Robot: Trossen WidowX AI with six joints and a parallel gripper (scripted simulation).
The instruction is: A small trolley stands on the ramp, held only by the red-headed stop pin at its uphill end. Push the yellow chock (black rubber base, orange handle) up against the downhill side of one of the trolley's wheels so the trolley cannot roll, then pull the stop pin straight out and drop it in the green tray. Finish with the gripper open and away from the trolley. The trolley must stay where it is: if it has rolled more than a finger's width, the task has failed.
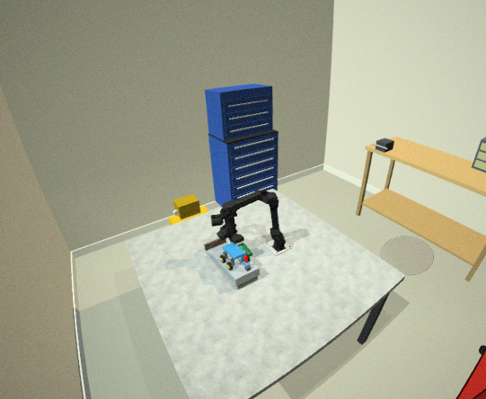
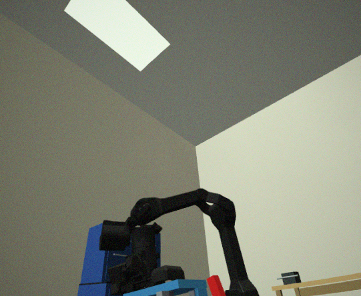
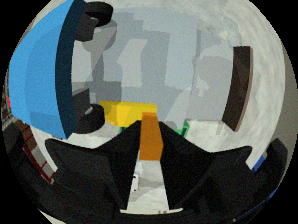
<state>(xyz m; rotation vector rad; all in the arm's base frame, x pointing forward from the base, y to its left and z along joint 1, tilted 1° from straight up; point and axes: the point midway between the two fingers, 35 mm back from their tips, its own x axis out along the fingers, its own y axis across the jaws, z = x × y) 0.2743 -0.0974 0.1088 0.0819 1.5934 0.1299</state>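
Now: gripper tip 2 cm to the right of the yellow chock and 1 cm above it. From my gripper tip the other things lie so: blue-topped trolley 11 cm to the left, 5 cm ahead, 2 cm above; green tray 10 cm below, 7 cm behind, 1 cm to the right; grey ramp 10 cm to the left, 5 cm ahead, 4 cm below.
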